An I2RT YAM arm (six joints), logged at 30 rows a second.
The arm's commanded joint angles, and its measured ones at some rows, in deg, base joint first. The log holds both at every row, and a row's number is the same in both.
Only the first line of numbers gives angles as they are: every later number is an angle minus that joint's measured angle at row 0.
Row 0, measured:
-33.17 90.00 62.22 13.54 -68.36 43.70
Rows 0 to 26, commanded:
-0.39 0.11 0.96 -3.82 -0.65 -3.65
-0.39 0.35 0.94 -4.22 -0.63 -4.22
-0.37 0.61 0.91 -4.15 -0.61 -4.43
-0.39 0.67 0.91 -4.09 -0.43 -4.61
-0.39 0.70 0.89 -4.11 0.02 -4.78
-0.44 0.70 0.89 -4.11 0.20 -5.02
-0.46 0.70 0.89 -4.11 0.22 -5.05
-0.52 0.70 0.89 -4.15 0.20 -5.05
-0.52 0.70 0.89 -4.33 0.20 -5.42
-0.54 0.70 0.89 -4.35 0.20 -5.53
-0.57 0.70 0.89 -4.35 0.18 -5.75
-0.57 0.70 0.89 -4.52 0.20 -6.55
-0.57 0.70 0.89 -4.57 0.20 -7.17
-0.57 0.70 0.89 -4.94 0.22 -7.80
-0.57 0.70 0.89 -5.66 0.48 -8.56
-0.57 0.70 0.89 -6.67 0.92 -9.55
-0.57 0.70 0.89 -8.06 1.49 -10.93
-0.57 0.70 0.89 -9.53 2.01 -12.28
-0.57 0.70 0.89 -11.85 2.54 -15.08
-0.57 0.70 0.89 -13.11 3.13 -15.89
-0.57 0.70 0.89 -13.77 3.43 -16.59
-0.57 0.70 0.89 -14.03 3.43 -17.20
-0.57 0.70 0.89 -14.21 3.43 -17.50
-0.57 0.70 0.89 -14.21 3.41 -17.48
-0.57 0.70 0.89 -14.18 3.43 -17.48
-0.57 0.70 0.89 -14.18 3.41 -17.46
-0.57 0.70 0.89 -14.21 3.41 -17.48
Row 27, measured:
-0.37 0.35 0.06 -14.18 3.46 -15.08
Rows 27 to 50, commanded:
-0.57 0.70 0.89 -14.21 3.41 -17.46
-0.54 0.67 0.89 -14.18 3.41 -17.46
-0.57 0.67 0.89 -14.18 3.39 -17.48
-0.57 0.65 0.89 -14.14 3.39 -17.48
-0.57 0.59 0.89 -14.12 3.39 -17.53
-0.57 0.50 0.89 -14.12 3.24 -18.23
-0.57 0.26 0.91 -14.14 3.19 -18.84
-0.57 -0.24 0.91 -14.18 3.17 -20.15
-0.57 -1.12 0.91 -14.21 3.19 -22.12
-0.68 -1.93 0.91 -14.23 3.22 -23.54
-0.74 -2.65 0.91 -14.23 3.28 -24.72
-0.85 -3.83 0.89 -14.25 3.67 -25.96
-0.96 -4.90 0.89 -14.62 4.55 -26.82
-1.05 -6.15 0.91 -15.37 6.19 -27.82
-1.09 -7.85 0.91 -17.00 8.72 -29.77
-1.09 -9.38 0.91 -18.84 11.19 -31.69
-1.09 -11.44 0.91 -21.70 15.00 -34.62
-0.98 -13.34 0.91 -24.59 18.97 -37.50
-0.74 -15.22 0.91 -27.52 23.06 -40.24
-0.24 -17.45 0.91 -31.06 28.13 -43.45
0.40 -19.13 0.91 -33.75 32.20 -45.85
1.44 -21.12 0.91 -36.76 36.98 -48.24
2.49 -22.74 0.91 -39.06 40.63 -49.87
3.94 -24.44 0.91 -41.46 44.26 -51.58
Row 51, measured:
0.61 -19.78 0.30 -36.87 26.23 -39.93
